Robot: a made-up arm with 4 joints.
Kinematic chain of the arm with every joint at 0, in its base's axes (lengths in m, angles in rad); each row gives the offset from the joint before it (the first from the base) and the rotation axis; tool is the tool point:
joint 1: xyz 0 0 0.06 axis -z
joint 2: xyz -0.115 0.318 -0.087 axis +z
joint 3: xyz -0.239 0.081 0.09 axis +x
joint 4: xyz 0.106 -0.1 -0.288 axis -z
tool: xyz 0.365 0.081 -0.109
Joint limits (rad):
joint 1: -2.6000..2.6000
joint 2: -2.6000..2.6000
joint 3: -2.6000..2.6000
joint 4: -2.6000..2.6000
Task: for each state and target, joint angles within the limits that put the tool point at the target. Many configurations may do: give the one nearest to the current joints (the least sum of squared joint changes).
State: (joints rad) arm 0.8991 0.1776 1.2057 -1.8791
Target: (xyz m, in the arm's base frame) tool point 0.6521 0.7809 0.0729
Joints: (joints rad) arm 1.1180 -0.3305 1.5203 -2.5682
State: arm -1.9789 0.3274 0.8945 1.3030
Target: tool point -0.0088 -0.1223 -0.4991
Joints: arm -2.2383 0.8446 0.4458 1.8609
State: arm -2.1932 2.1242 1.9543 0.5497
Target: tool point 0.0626 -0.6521 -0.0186
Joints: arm -1.8451 2.3451 1.8607 0.4991
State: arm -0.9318 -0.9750 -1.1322 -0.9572
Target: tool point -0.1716 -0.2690 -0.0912
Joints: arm -1.1178 -0.9503 -1.6418 -0.6395
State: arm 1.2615 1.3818 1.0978 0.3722
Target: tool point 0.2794 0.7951 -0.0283
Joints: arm 0.9944 1.3202 1.5159 0.1370
